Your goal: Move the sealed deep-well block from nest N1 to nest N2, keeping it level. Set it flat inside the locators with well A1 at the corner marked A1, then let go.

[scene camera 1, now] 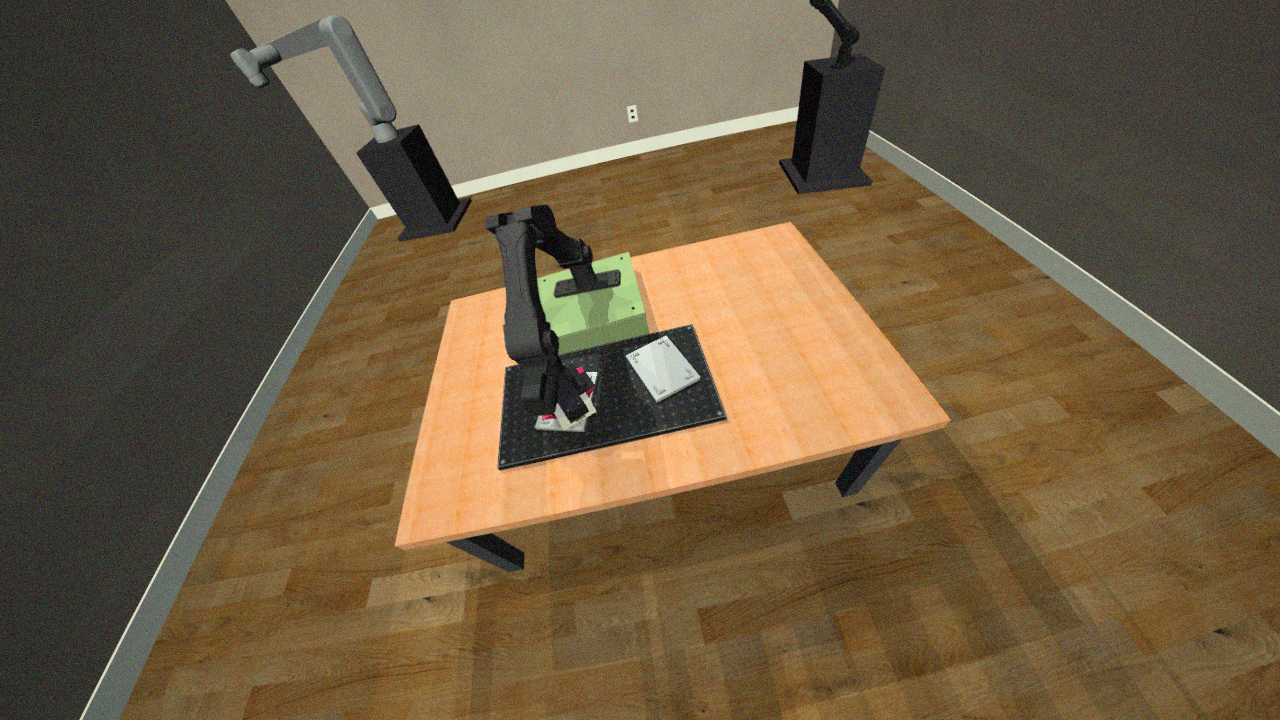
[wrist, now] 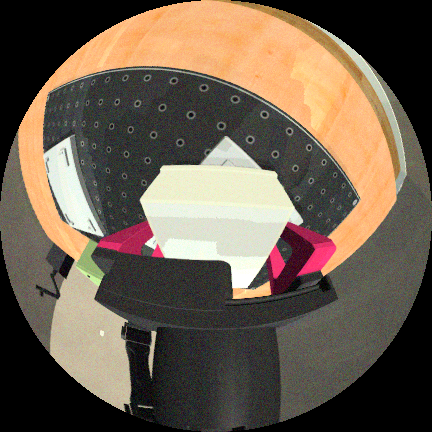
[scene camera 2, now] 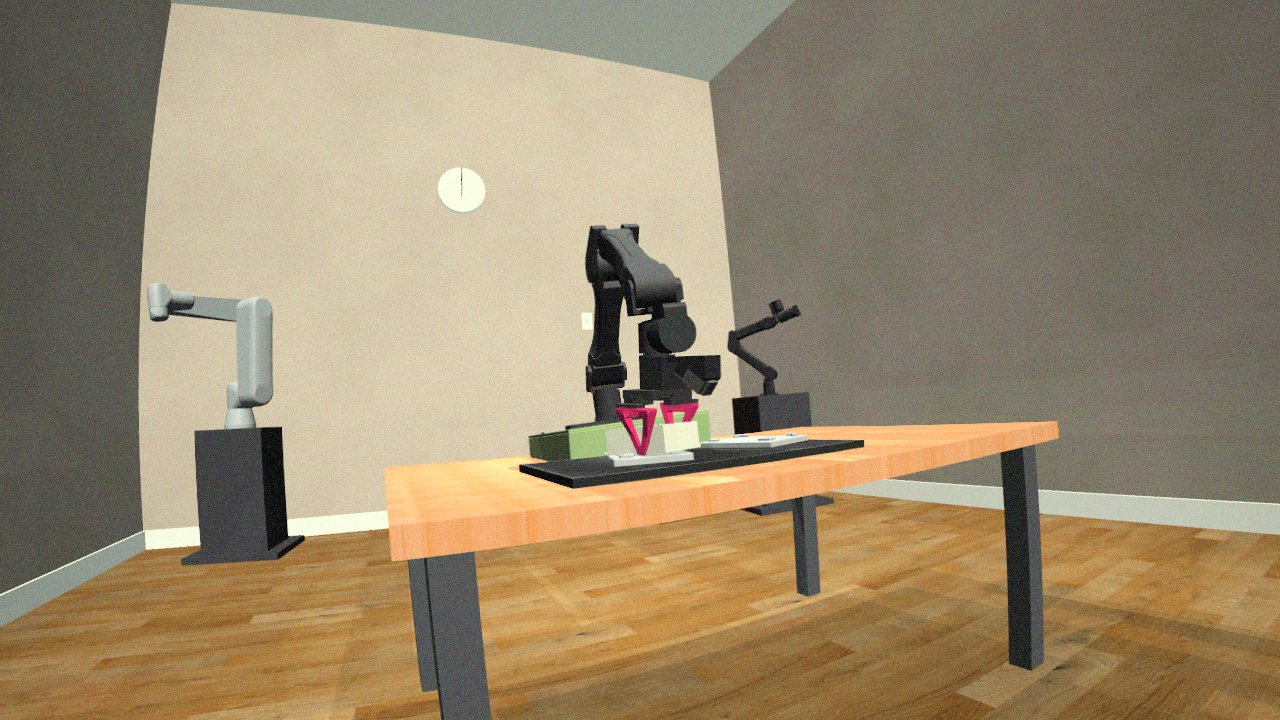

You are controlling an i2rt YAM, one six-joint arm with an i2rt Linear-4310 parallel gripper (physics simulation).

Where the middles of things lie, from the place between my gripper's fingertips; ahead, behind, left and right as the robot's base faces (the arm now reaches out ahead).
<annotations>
Now: the cream-white block (scene camera 2: 671, 437) 10 mm behind my hand, 10 mm to the right of it and 20 mm above it. Also, from my hand: black pegboard plate (scene camera 1: 625, 408): 50 mm behind, 70 mm to the left, 20 mm below.
</annotations>
